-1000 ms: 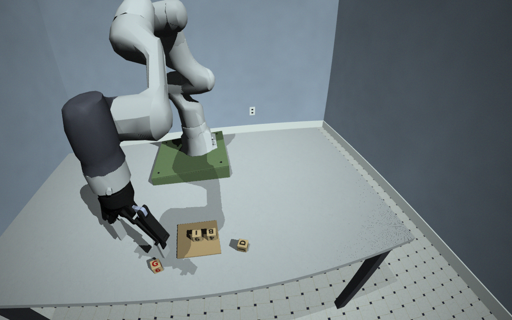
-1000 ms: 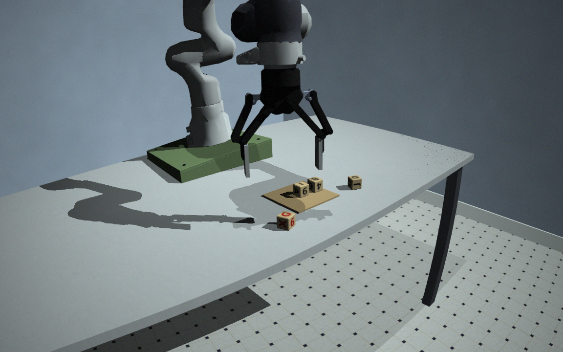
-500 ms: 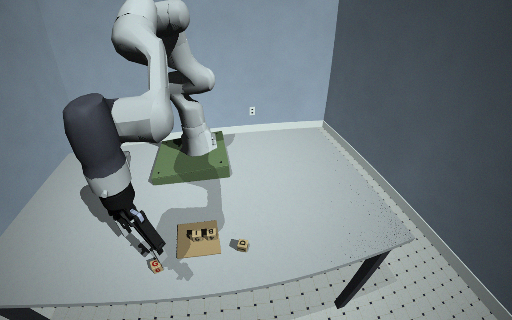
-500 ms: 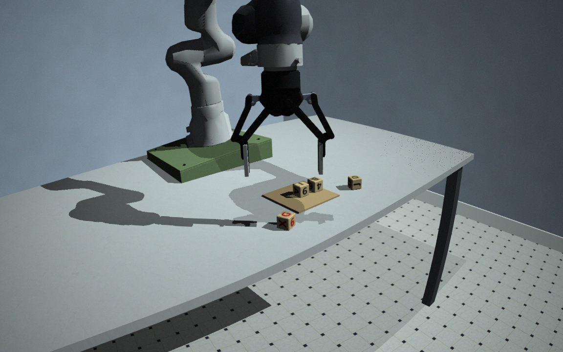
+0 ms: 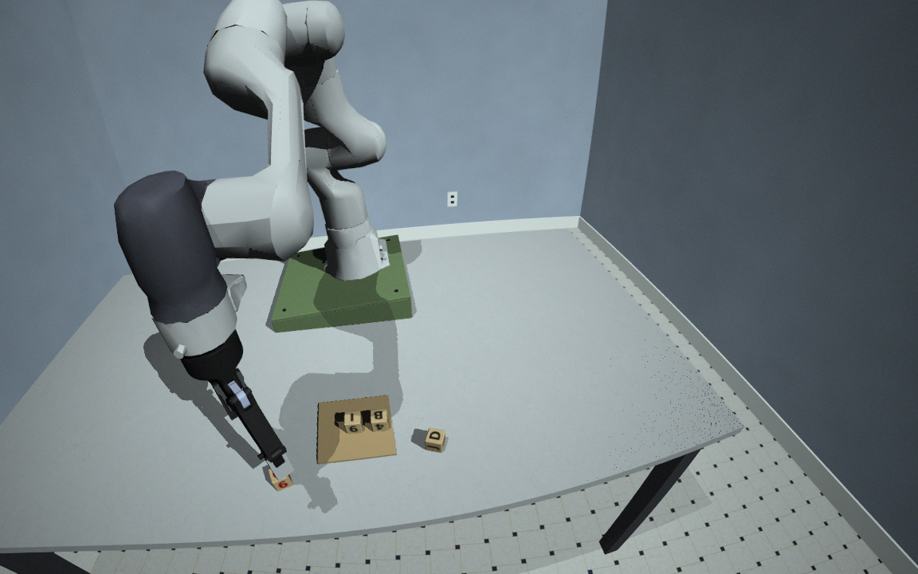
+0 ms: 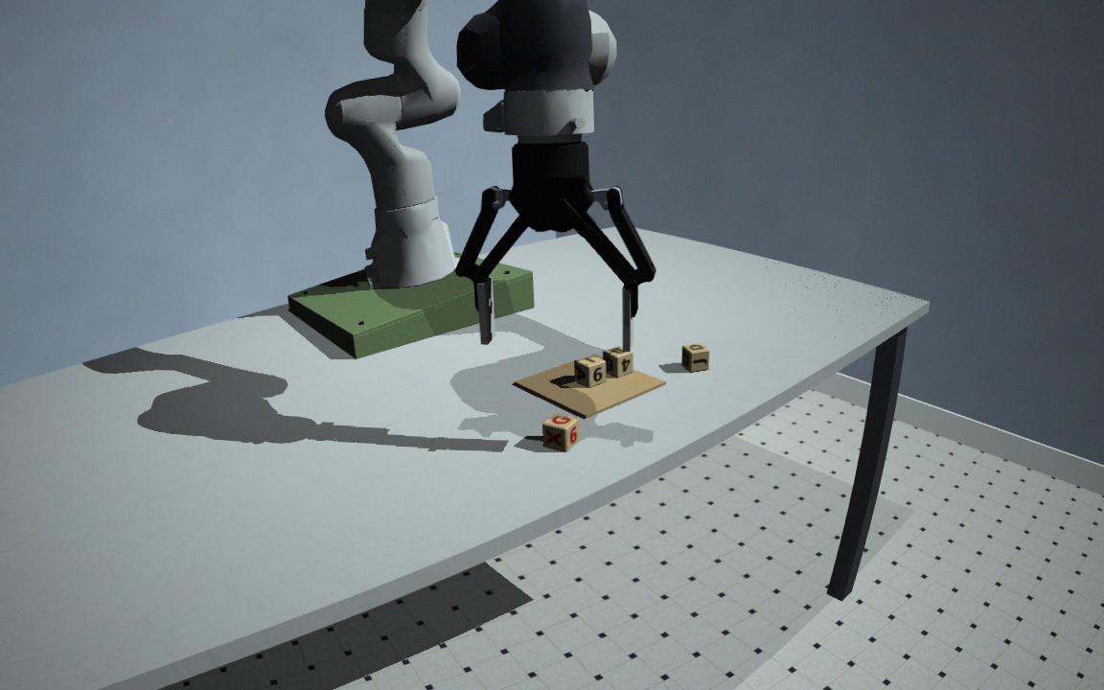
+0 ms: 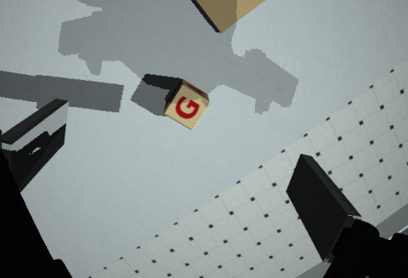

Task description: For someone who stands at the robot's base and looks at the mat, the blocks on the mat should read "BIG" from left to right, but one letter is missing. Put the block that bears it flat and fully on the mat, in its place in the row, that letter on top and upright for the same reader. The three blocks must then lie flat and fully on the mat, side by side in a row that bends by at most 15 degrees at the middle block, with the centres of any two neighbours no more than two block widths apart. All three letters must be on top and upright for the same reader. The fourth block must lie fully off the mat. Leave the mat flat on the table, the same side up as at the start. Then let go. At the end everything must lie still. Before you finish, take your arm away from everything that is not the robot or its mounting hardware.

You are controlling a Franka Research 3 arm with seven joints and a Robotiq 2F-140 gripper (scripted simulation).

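Right now the G block is 110 mm below my hand. Round my hand: tan mat (130 mm below, 120 mm behind, 110 mm to the left); then I block (120 mm behind, 110 mm to the left, 110 mm below); then B block (160 mm to the left, 130 mm behind, 110 mm below).
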